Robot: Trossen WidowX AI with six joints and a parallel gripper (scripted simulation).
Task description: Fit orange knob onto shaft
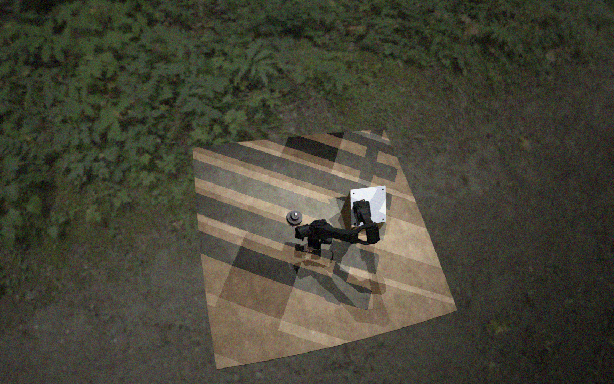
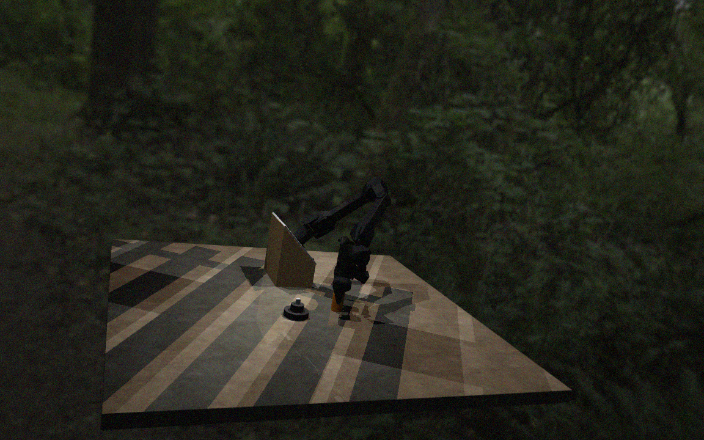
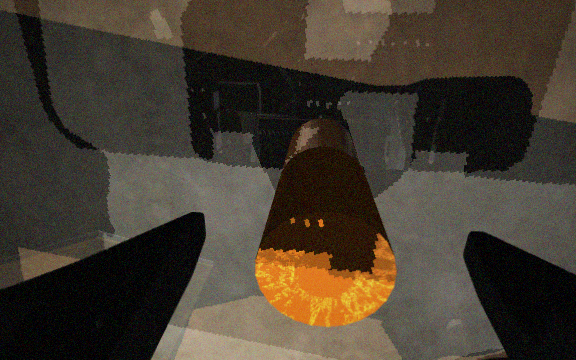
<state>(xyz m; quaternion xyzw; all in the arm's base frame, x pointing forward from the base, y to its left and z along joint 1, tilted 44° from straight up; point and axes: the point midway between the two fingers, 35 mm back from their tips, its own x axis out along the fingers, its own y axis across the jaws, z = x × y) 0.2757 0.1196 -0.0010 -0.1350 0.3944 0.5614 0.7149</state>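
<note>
Right now my gripper tip is right at the orange knob. From my gripper tip the other things lie so: round dark pedestal 170 mm to the right, 40 mm ahead, 10 mm below.
</note>
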